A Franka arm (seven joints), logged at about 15 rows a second.
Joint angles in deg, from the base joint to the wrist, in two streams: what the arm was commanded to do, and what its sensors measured. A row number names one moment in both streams.
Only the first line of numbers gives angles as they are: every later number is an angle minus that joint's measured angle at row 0.
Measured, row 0: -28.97 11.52 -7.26 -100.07 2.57 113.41 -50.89
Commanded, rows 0 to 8: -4.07 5.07 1.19 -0.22 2.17 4.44 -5.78; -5.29 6.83 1.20 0.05 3.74 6.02 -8.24; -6.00 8.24 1.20 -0.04 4.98 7.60 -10.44; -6.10 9.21 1.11 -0.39 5.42 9.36 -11.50; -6.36 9.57 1.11 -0.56 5.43 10.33 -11.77; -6.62 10.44 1.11 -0.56 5.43 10.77 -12.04; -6.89 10.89 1.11 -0.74 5.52 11.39 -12.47; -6.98 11.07 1.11 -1.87 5.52 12.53 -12.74; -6.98 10.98 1.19 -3.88 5.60 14.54 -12.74
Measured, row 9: -5.92 11.44 0.13 -1.00 4.32 11.28 -11.22
